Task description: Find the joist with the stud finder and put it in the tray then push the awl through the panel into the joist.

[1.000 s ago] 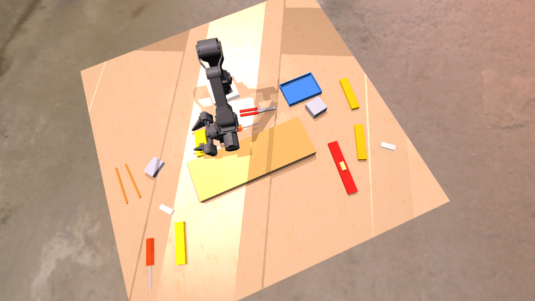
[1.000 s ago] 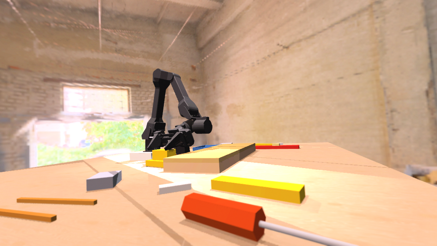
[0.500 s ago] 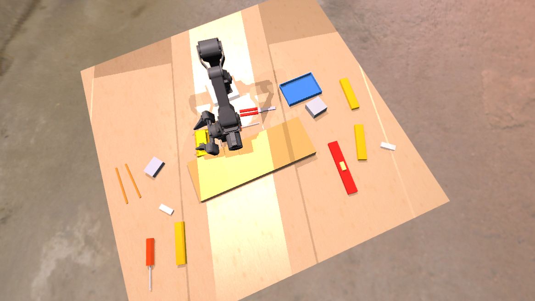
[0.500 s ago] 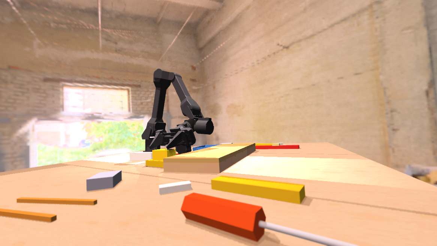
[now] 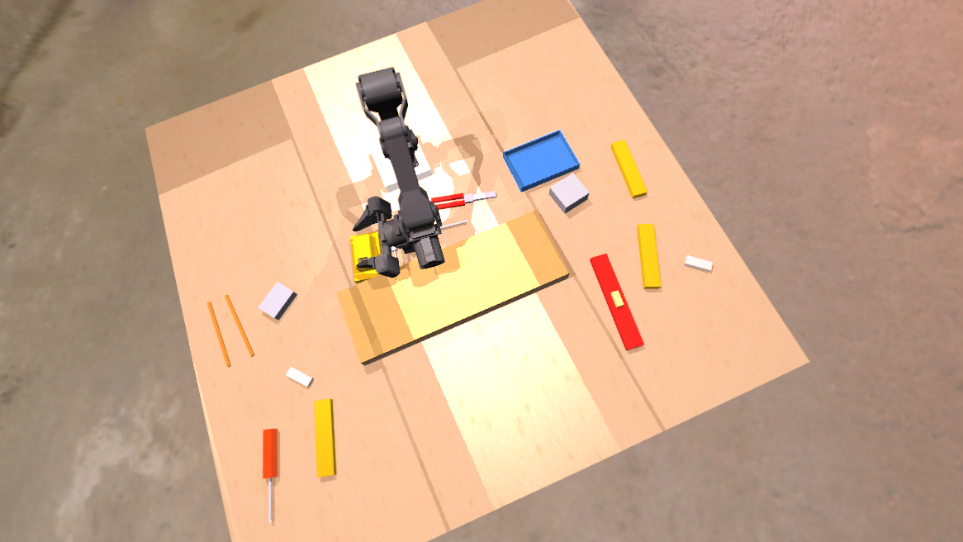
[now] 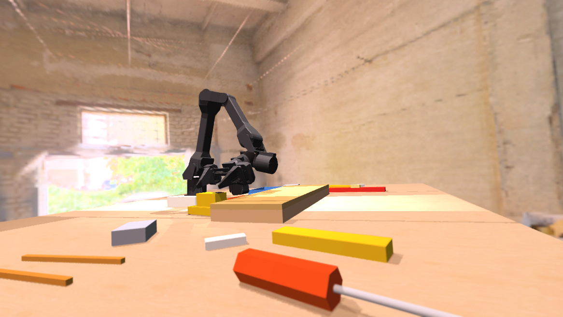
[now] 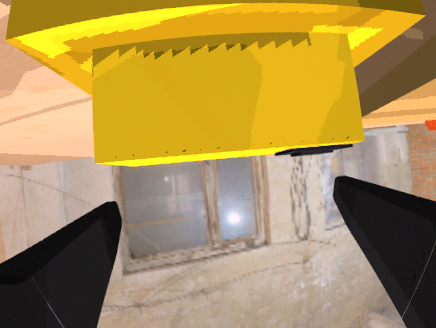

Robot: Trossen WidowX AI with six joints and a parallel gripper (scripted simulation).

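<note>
Right now the stud finder is 2 cm ahead of my gripper tip, 1 cm to the left of it and 3 cm below it. Round my gripper tip: red level: 36 cm ahead, 51 cm to the left, 6 cm below; awl: 8 cm to the left, 7 cm below; blue tray: 5 cm behind, 52 cm to the left, 6 cm below.
</note>
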